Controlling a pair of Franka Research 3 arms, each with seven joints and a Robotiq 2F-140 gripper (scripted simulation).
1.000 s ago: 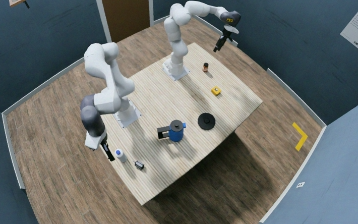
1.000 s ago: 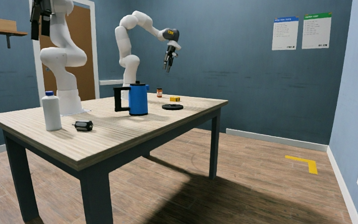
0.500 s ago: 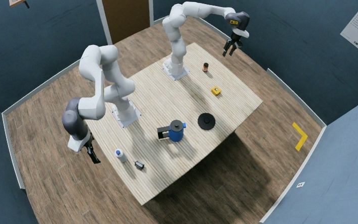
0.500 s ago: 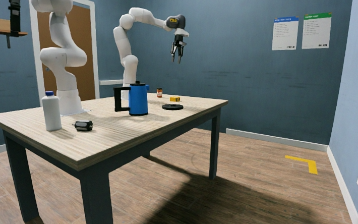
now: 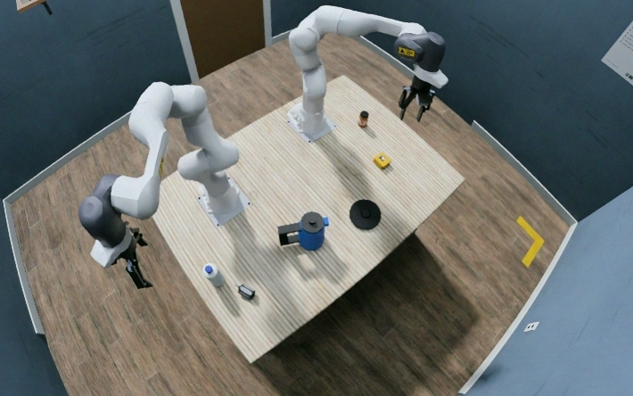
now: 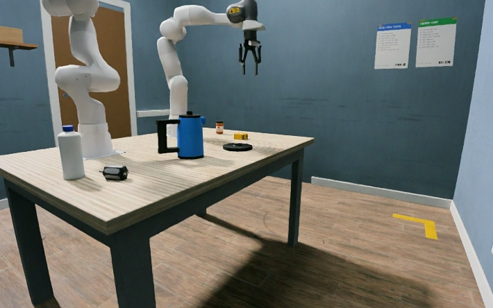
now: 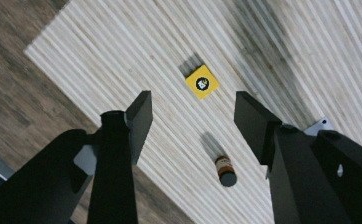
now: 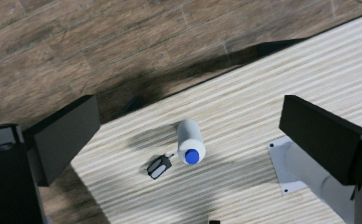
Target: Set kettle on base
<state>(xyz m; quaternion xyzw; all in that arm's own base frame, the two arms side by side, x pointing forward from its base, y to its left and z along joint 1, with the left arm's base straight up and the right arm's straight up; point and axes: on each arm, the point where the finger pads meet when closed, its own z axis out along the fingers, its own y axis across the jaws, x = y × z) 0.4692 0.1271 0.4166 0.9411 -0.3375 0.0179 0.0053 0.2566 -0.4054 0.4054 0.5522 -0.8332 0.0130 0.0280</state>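
Now: the blue kettle 7 cm behind my left hand, 58 cm to the right of it and 32 cm below it. The rest, counted from my left hand: yellow box: 6 cm behind, 40 cm below; dark-lidded jar: 28 cm behind, 15 cm to the left, 37 cm below; round black base: 6 cm ahead, 29 cm to the right, 40 cm below.
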